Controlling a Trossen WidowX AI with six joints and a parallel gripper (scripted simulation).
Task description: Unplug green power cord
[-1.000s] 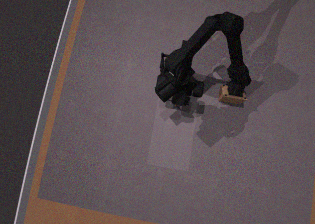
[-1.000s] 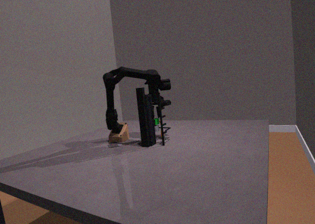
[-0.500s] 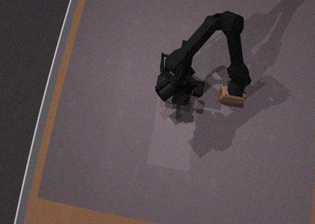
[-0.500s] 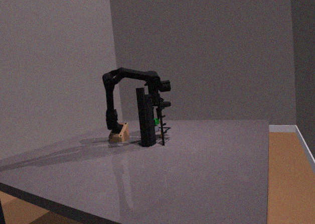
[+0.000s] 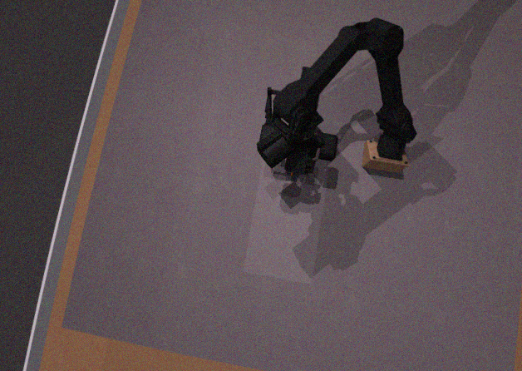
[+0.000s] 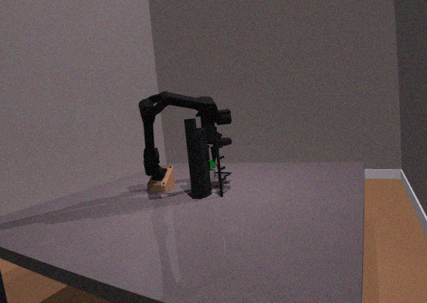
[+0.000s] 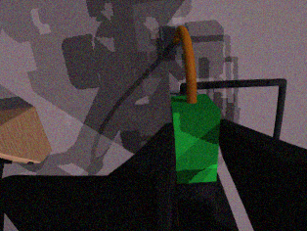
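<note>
Now: gripper tip 3 cm to the left of the green plug. Round my gripper tip: black upright post: 13 cm to the right, 4 cm above.
</note>
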